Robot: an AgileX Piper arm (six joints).
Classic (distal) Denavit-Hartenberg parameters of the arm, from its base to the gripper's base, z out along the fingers. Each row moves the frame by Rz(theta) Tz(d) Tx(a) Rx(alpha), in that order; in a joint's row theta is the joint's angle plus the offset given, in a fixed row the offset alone. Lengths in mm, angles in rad.
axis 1: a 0; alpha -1.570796; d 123; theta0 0
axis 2: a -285; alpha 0; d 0; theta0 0.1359
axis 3: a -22; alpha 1.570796; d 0; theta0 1.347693
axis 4: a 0; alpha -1.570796; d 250.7; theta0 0
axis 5: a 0; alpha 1.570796; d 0; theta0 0
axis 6: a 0; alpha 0; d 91; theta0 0
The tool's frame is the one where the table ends.
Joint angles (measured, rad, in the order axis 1, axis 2, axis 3, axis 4, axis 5, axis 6), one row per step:
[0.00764, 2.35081, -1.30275, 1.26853, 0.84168, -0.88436]
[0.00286, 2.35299, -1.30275, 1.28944, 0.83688, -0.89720]
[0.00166, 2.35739, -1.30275, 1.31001, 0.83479, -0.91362]
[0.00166, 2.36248, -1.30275, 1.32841, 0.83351, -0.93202]
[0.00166, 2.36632, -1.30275, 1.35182, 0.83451, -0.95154]
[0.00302, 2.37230, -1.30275, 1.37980, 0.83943, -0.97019]
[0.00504, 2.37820, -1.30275, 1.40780, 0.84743, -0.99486]
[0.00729, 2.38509, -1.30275, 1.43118, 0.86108, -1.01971]
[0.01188, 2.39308, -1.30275, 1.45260, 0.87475, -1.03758]
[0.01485, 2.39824, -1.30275, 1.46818, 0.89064, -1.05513]
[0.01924, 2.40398, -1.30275, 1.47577, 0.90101, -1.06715]
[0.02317, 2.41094, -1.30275, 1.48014, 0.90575, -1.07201]
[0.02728, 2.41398, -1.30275, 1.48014, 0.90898, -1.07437]
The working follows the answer.
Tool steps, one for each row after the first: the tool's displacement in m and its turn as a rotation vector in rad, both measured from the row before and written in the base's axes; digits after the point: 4 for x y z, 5 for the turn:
[0.0015, -0.0018, -0.0003, 0.00558, -0.00832, -0.01595]
[0.0009, -0.0002, -0.0011, 0.00649, -0.00788, -0.00835]
[0.0006, 0.0002, -0.0015, 0.00520, -0.00842, -0.00376]
[0.0009, 0.0004, -0.0007, 0.00934, -0.00999, -0.00611]
[0.0007, 0.0012, -0.0012, 0.01499, -0.00654, -0.00724]
[0.0005, 0.0016, -0.0010, 0.01572, -0.01077, -0.00150]
[-0.0001, 0.0020, -0.0012, 0.01758, -0.00947, 0.00527]
[-0.0004, 0.0029, -0.0017, 0.01825, -0.00360, 0.00457]
[-0.0005, 0.0022, -0.0006, 0.01706, -0.00634, 0.00848]
[-0.0009, 0.0024, -0.0015, 0.00961, -0.00241, 0.01029]
[-0.0009, 0.0019, -0.0024, 0.00495, 0.00370, 0.00544]
[-0.0008, 0.0018, -0.0011, 0.00209, 0.00153, 0.00711]

Tool pose at each row, in the base's axes (x y z in m, rotation vector in rad; rounded; the steps above come from the unrounded poses):
[0.4053, 0.0679, 0.0424, 0.16348, 2.72664, 1.18159]
[0.4068, 0.0661, 0.0421, 0.18027, 2.71001, 1.18311]
[0.4078, 0.0658, 0.0410, 0.18722, 2.69632, 1.18795]
[0.4084, 0.0661, 0.0395, 0.18753, 2.68472, 1.19213]
[0.4093, 0.0665, 0.0389, 0.19054, 2.66855, 1.20085]
[0.4100, 0.0677, 0.0377, 0.19812, 2.65167, 1.21752]
[0.4106, 0.0694, 0.0367, 0.19552, 2.63308, 1.23583]
[0.4105, 0.0714, 0.0354, 0.18536, 2.61718, 1.25886]
[0.4101, 0.0742, 0.0337, 0.18018, 2.60533, 1.28376]
[0.4096, 0.0765, 0.0331, 0.16790, 2.59330, 1.30760]
[0.4088, 0.0789, 0.0316, 0.15474, 2.58965, 1.32313]
[0.4079, 0.0808, 0.0292, 0.15124, 2.59186, 1.33245]
[0.4071, 0.0826, 0.0281, 0.14358, 2.59475, 1.33802]

